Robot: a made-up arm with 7 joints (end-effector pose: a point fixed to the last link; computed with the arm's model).
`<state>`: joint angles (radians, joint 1 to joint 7).
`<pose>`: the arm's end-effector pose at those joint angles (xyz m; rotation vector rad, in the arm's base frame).
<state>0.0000 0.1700 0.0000 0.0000 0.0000 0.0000 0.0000</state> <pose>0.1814 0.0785 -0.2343 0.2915 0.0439 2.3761</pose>
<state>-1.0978 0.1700 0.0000 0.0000 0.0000 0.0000 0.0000</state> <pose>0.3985 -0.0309 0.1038 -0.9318 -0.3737 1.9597</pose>
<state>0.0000 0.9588 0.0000 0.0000 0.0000 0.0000 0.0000</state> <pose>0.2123 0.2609 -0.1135 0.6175 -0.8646 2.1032</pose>
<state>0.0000 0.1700 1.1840 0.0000 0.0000 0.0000 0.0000</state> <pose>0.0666 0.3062 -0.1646 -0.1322 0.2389 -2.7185</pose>
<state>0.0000 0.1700 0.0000 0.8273 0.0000 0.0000 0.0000</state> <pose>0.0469 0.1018 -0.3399 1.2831 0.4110 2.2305</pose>
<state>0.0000 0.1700 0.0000 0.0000 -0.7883 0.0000 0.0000</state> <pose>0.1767 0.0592 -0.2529 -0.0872 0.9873 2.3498</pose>
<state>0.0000 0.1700 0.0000 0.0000 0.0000 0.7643 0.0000</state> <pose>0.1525 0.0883 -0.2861 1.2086 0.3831 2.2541</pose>
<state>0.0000 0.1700 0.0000 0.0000 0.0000 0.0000 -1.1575</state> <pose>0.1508 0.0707 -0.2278 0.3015 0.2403 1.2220</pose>
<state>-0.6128 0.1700 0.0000 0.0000 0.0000 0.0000 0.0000</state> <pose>0.3524 0.0219 -0.0745 -0.4141 -0.1987 2.2059</pose>
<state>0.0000 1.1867 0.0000 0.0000 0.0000 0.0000 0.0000</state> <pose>0.2268 0.2901 -0.0568 0.6986 -1.1112 1.9724</pose>
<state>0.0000 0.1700 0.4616 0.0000 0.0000 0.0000 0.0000</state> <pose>0.1706 0.1842 -0.2128 0.2623 -0.0699 2.8319</pose>
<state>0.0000 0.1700 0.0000 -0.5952 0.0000 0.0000 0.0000</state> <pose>0.2043 0.0572 -0.1123 -0.4107 -0.2106 2.2728</pose>
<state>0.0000 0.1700 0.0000 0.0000 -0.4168 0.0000 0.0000</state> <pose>0.1784 0.0702 -0.2460 0.0963 0.5427 2.4012</pose>
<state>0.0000 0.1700 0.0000 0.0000 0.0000 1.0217 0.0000</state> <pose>0.1350 0.0908 -0.2967 1.5107 0.4967 2.1443</pose>
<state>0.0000 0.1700 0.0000 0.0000 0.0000 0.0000 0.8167</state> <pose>0.1898 0.1002 -0.2326 -0.2189 0.1711 -3.0787</pose>
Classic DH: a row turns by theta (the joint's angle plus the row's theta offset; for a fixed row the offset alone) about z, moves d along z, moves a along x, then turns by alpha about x. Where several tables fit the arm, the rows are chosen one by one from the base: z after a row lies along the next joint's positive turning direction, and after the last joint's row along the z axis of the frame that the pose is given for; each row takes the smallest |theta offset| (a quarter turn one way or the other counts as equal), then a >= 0, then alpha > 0; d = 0 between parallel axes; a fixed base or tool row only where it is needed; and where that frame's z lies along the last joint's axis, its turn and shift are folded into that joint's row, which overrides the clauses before.
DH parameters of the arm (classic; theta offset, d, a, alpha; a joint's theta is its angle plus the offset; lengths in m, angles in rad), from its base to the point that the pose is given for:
base (fixed): -0.071 0.1128 0.0007 -1.3004
joint 1: -1.3111 0.0165 -0.0152 -1.5708
joint 2: 1.2915 0.0249 -0.03 1.5708
joint 3: 1.5708 -0.2375 0.0272 -1.5708
joint 4: 1.5708 -0.05 0.0309 1.5708
joint 5: 0 0.1289 0.0291 -1.5708
joint 6: -1.5708 0.05 0.0583 1.5708
joint 7: 0.2155 0.2078 0.0169 -0.1216
tool (fixed): 2.1824 -0.1991 0 0

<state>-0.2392 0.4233 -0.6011 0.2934 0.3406 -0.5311 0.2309</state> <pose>0.1853 0.0234 -0.2137 -0.0457 -0.5679 1.6863</pose>
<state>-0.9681 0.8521 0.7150 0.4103 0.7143 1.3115 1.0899</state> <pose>0.2461 0.3660 0.0979 -0.6010 0.3584 -1.3168</pose>
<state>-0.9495 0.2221 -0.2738 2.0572 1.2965 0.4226 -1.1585</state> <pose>0.2283 0.1125 -0.2048 2.3881 0.1863 0.1353</pose>
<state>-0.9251 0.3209 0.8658 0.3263 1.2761 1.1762 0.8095</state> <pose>0.2862 0.2650 -0.0006 -0.9042 0.5127 -1.4873</pose>
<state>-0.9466 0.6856 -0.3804 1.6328 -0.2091 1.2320 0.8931</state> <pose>0.1670 0.3000 -0.1538 -2.0088 0.4941 -1.1825</pose>
